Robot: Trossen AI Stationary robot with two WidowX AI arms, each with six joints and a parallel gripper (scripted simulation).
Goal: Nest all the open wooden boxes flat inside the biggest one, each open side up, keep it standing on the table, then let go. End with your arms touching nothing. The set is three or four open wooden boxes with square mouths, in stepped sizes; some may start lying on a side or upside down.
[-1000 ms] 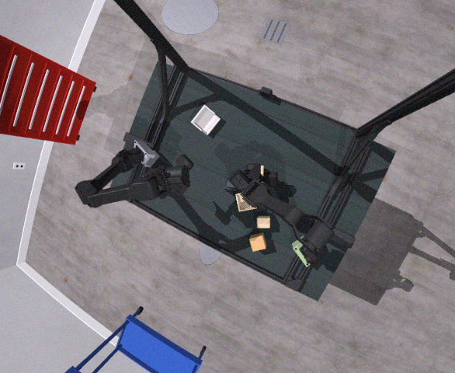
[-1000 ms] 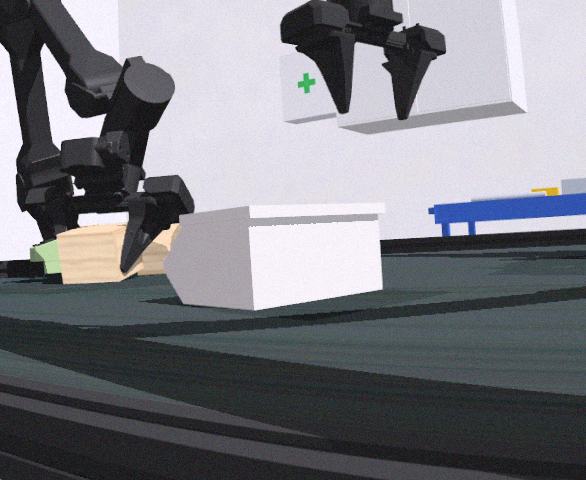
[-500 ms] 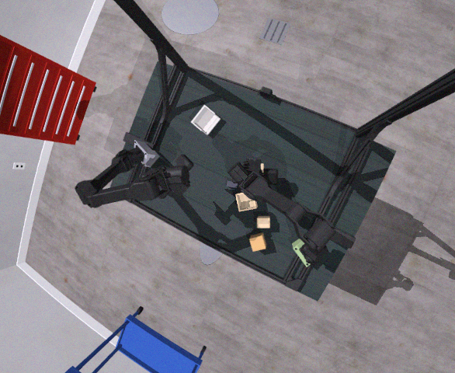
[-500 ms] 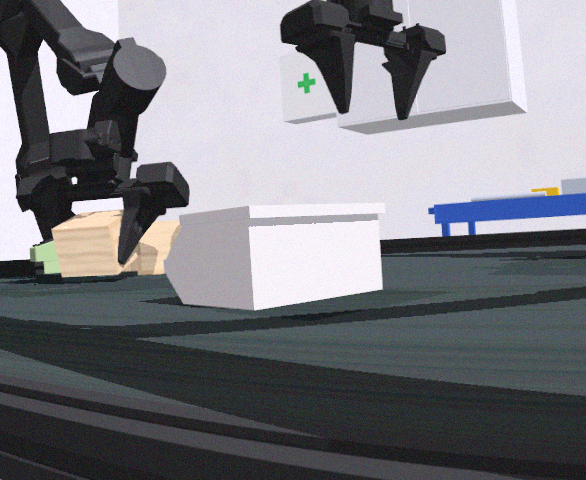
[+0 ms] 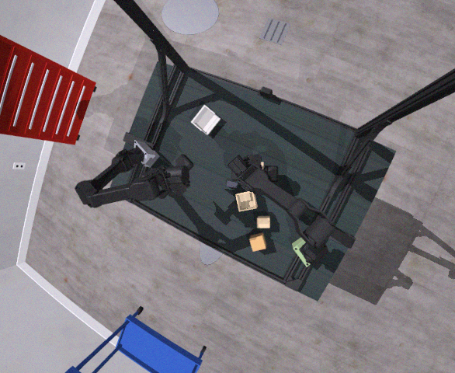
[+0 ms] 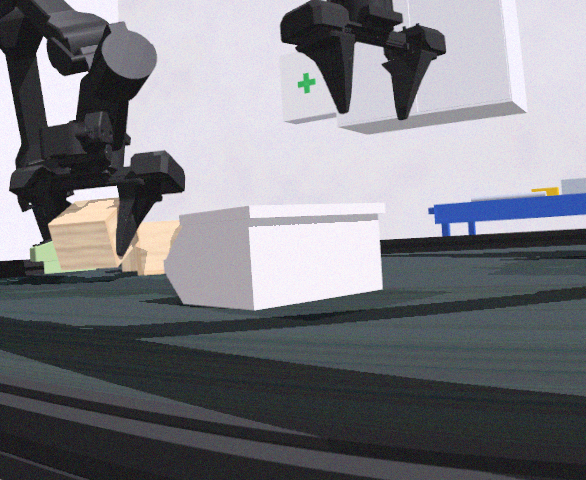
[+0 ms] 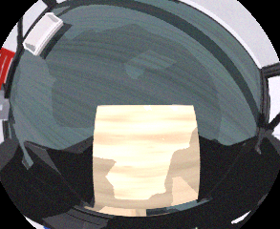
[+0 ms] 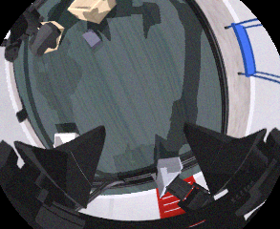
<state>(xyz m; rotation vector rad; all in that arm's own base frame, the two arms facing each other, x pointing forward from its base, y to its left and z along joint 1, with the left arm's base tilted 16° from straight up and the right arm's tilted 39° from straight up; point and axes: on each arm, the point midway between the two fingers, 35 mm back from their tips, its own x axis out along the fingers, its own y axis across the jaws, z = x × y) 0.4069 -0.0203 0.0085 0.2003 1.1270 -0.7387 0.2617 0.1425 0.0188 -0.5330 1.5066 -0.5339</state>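
Observation:
My left hand is 11 cm short of the dark purple block, 7 cm to the left of it and 5 cm above it. Also, from my left hand: orange block (27 cm ahead, 16 cm to the left, 3 cm below); white bin (32 cm to the right, 10 cm behind, 3 cm below).

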